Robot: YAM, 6 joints.
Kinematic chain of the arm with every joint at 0, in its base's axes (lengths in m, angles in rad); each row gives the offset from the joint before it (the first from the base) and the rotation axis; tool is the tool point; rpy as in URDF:
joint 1: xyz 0 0 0.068 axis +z
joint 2: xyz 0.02 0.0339 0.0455 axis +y
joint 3: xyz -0.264 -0.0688 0 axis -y
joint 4: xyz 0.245 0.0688 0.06 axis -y
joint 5: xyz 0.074 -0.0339 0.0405 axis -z
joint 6: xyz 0.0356 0 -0.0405 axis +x
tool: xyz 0 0 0 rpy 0 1.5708 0
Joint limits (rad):
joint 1: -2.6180..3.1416
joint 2: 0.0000..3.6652
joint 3: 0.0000..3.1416
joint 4: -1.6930..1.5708
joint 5: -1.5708..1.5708
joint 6: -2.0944..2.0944
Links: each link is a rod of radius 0.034 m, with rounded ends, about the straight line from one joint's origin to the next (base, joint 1, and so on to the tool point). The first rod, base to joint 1, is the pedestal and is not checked.
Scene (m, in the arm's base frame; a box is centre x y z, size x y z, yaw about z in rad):
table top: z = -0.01
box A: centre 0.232 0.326 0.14 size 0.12 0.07 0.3 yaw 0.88
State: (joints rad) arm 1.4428 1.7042 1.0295 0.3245 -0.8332 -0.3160
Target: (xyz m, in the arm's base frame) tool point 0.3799 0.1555 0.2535
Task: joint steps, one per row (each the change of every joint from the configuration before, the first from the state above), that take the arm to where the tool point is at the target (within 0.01 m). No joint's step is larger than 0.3 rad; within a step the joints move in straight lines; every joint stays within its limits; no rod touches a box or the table.
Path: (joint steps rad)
1: -0.2756 -0.0084 0.2373 0.0559 0.0410 0.0000
2: -0.2757 -0.0084 0.2374 0.0559 0.0411 0.0000
3: -0.2808 0.0525 -0.1632 -0.0385 0.0045 0.0000
4: -0.2808 0.0525 -0.1631 -0.0385 0.0045 0.0000

